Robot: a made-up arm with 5 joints.
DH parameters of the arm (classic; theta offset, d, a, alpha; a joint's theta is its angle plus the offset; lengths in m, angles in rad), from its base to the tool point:
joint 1: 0 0.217 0 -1.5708
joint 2: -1.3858 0 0.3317 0
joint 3: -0.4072 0 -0.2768 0
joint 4: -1.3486 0 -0.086 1.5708
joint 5: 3.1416 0.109 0 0
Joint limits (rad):
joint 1: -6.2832..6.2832
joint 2: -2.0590..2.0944
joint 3: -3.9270..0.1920
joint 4: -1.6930..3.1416
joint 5: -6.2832..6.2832
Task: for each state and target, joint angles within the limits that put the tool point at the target. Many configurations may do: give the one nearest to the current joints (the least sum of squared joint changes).
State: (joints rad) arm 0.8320 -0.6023 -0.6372 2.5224 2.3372
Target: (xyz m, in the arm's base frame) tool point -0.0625 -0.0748 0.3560
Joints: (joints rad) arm 0.8747 -1.1920 -0.4197 2.9330 2.3372
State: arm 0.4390 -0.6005 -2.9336 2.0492 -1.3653
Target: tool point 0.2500 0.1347 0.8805
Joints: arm 0.4942 0.1500 -2.8444 1.1739 -1.3653
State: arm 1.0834 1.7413 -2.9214 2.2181 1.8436
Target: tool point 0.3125 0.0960 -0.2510
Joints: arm 0.2981 2.0901 -2.6700 2.3655 1.8436
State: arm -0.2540 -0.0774 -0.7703 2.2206 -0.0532
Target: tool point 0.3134 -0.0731 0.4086
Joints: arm -0.2292 -0.0669 -1.2851 1.9773 -0.0532
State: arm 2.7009 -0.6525 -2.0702 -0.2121 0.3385
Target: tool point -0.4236 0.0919 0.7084
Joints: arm 2.9280 0.0143 -1.6182 -0.0660 0.3385
